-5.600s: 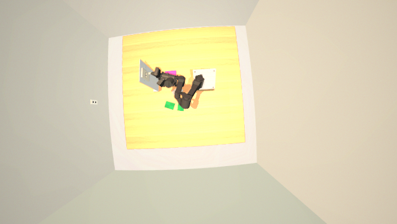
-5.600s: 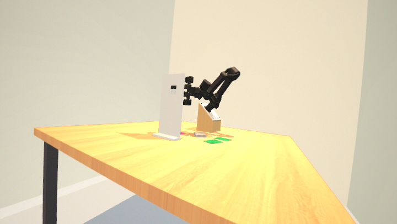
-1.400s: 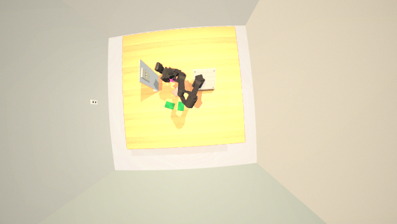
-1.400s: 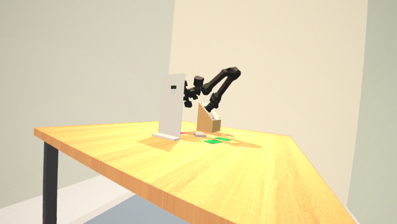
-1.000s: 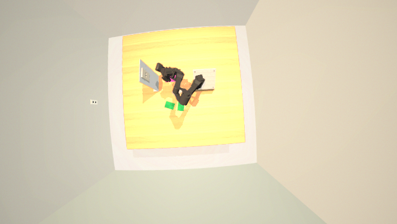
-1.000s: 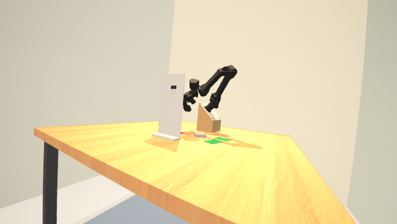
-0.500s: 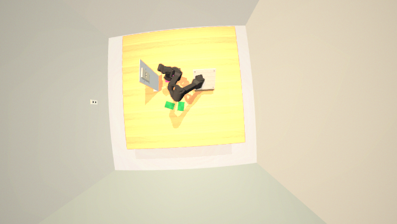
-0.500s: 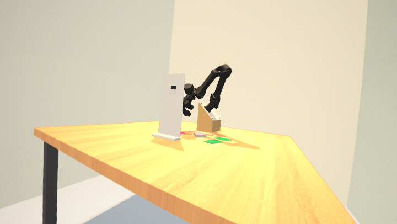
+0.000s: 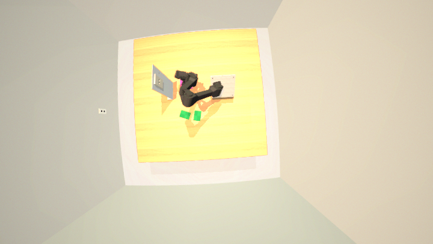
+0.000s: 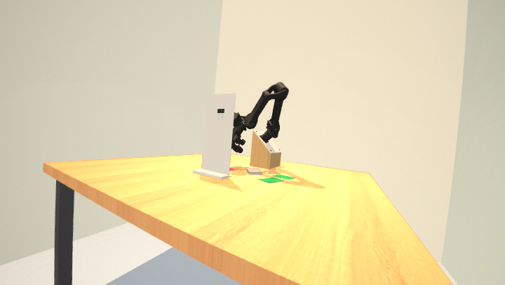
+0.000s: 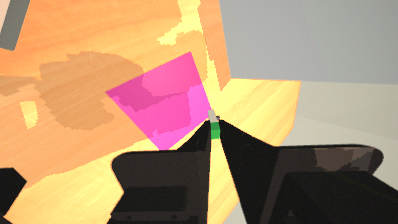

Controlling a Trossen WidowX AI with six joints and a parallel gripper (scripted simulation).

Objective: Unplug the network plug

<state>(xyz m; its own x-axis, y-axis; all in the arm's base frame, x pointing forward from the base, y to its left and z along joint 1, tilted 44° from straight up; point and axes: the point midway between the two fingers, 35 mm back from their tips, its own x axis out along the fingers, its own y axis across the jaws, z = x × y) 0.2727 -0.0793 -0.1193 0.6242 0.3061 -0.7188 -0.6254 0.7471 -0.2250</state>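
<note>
Right now the magenta marked square is 1 cm behind my gripper tip and 8 cm below it. Round my gripper tip: green network plug (right at my gripper tip); then grey panel (15 cm ahead, 5 cm to the left, 9 cm above).
</note>
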